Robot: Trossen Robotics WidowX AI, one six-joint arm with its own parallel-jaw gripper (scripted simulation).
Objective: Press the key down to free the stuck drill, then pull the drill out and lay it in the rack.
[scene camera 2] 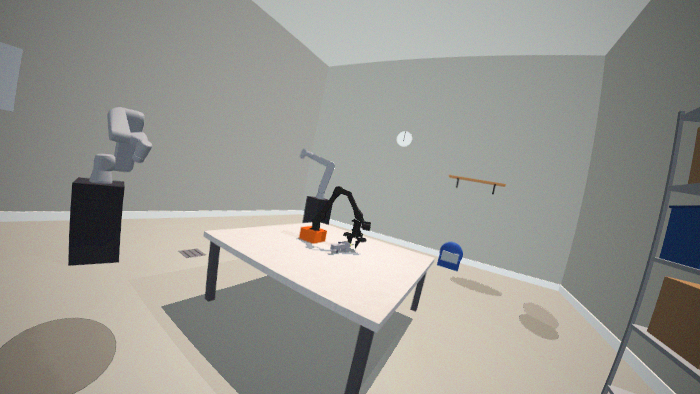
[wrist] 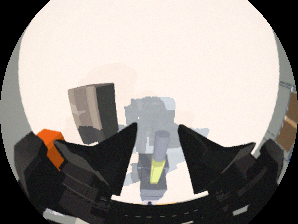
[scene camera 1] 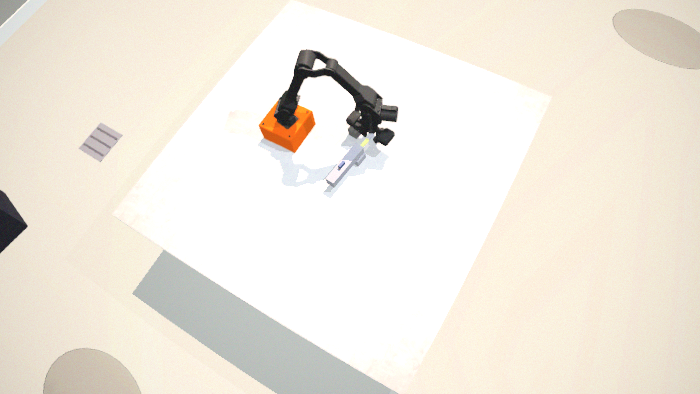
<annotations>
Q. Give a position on a grey-brown block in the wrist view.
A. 94,111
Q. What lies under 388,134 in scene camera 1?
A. The gripper.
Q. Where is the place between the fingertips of the gripper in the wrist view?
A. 158,126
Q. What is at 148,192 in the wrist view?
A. A pale grey fixture.
</annotations>
